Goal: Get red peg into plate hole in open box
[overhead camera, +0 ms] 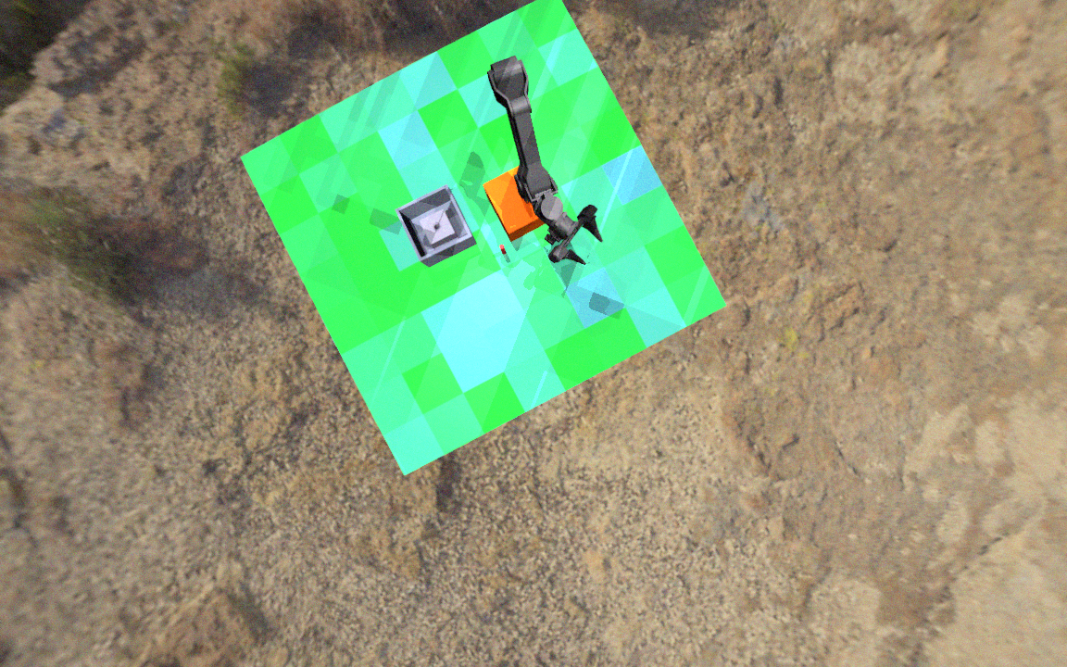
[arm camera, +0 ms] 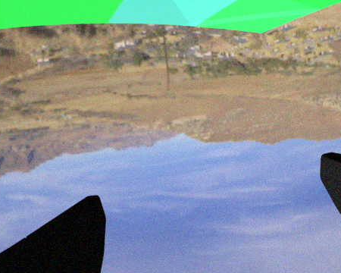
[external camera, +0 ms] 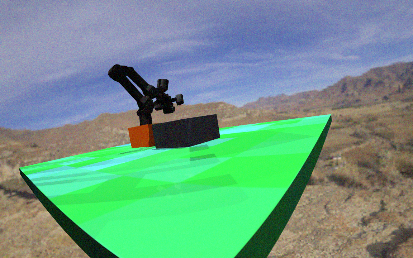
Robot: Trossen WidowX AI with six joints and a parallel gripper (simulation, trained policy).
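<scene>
Right now the red peg is 210 mm ahead of my gripper tip, 200 mm to the right of it and 160 mm below it. From my gripper tip the other things lie so: plate (350 mm ahead, 380 mm to the right, 150 mm below); then grey box (350 mm ahead, 380 mm to the right, 170 mm below).
</scene>
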